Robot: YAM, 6 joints.
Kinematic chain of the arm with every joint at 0, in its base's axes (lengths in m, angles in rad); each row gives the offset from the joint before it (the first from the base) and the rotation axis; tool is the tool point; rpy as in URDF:
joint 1: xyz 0 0 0.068 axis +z
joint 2: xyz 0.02 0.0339 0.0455 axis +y
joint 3: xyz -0.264 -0.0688 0 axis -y
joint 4: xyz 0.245 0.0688 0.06 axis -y
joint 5: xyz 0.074 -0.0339 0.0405 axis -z
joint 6: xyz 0.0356 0 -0.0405 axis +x
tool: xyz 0 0 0 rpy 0 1.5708 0
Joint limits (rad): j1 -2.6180..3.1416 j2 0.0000..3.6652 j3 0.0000..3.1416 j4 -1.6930..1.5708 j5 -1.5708..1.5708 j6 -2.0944..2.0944
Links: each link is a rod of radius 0.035 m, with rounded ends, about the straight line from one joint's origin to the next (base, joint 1, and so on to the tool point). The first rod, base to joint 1, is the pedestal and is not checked.
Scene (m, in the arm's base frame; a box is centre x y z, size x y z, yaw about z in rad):
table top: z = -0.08
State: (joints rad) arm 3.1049 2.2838 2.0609 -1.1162 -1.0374 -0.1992
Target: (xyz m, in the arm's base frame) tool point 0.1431 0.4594 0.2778
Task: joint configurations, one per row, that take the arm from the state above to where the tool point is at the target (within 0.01 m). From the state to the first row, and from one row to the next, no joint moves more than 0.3 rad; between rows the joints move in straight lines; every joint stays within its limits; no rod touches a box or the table.
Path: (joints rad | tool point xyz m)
1: 2.8340 2.2807 2.0807 -1.1035 -1.0256 -0.1992 | -0.4557 0.1128 0.2347
2: 2.5630 2.2775 2.1006 -1.0908 -1.0138 -0.1992 | -0.4107 0.2322 0.2416
3: 2.2921 2.2744 2.1204 -1.0781 -1.0020 -0.1992 | -0.3349 0.3354 0.2486
4: 2.0212 2.2713 2.1403 -1.0655 -0.9902 -0.1992 | -0.2336 0.4148 0.2558
5: 1.7503 2.2681 2.1601 -1.0528 -0.9784 -0.1992 | -0.1142 0.4641 0.2630
6: 1.4793 2.2650 2.1800 -1.0401 -0.9666 -0.1992 | 0.0146 0.4794 0.2704
7: 1.2084 2.2619 2.1998 -1.0274 -0.9548 -0.1992 | 0.1431 0.4594 0.2778

